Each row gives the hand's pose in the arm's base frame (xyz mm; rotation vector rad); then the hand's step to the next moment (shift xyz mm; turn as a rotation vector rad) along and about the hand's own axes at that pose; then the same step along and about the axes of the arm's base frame.
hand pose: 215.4 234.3 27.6 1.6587 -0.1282 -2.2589
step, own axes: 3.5 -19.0 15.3 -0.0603 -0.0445 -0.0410
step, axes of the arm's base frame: -19.4 14.9 -3.4 0.0450 0.0661 0.0301
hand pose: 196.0 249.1 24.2 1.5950 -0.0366 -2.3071
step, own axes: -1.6 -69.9 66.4 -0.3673 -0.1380 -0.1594
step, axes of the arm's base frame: -78.1 55.3 11.5 0.2259 0.2619 0.2444
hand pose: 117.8 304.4 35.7 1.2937 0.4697 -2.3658
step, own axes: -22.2 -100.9 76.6 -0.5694 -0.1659 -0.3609
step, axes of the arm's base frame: -94.0 55.1 68.3 0.4556 0.4181 0.3156
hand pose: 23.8 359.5 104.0 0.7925 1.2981 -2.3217
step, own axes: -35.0 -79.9 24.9 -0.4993 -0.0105 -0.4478
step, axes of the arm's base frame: -24.7 20.9 84.7 0.5135 0.4105 0.1333
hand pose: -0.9 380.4 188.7 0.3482 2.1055 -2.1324
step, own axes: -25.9 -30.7 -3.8 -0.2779 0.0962 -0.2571
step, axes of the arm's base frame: 17.7 2.6 36.2 0.3117 0.2341 -0.0247
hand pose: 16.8 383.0 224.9 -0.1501 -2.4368 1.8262
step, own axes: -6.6 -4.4 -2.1 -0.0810 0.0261 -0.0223
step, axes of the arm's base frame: 6.7 -0.1 4.7 0.0838 0.0176 -0.0200
